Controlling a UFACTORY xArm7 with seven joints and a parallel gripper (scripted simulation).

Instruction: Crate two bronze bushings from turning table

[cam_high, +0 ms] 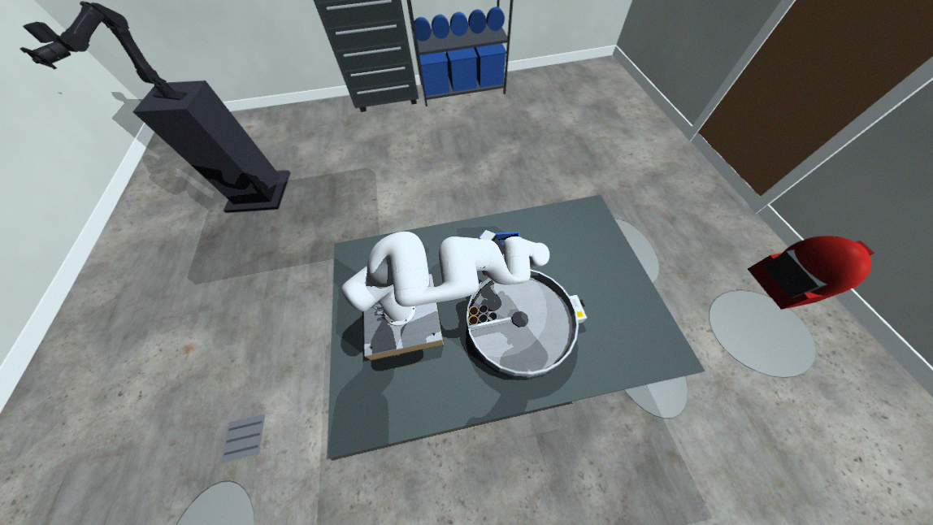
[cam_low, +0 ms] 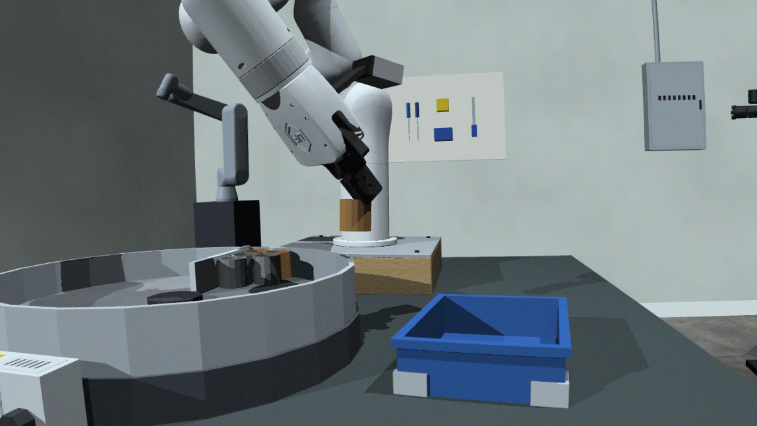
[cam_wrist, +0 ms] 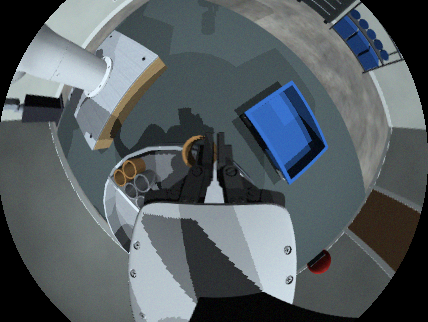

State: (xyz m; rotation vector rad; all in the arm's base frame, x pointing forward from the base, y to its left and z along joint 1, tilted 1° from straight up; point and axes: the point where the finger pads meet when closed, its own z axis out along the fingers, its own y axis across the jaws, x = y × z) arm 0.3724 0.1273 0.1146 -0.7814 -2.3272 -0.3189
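Now: the blue crate 70 mm ahead of my hand, 160 mm to the left of it and 160 mm below it. Round my hand: round grey turning table (100 mm ahead, 200 mm to the right, 130 mm below).
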